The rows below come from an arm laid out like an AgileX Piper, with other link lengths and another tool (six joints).
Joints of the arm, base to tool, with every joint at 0 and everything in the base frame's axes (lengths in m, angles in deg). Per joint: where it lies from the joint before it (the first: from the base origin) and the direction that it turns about. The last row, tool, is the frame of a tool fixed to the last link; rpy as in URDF.
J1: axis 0 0 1 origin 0 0 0.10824
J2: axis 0 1 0 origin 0 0 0
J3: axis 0 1 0 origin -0.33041 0 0.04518
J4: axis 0.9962 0 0.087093 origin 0.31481 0 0.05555
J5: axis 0 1 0 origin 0 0 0
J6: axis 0.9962 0 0.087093 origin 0.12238 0 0.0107
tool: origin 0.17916 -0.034 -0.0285 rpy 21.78 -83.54 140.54
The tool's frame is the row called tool.
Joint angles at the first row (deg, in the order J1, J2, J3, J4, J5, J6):
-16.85, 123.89, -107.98, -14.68, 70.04, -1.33
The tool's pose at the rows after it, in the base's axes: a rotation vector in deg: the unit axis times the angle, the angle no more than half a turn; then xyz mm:
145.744 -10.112 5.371 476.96 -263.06 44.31
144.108 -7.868 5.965 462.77 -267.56 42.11
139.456 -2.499 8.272 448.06 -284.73 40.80
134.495 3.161 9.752 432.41 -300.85 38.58
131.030 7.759 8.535 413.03 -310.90 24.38
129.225 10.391 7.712 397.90 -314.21 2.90
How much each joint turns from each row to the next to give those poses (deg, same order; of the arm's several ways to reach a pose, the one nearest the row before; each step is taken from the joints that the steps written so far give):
0.00, -2.42, 3.74, -1.01, -0.55, 0.00
0.00, -3.24, 6.40, -2.06, -3.74, -0.08
0.00, -4.36, 9.28, -5.69, -7.16, 0.00
-0.01, -3.68, 8.75, -7.01, -6.51, 1.28
0.01, -1.47, 7.23, -6.81, -4.36, 2.86
0.00, -0.07, 5.78, -5.75, -3.93, 4.34

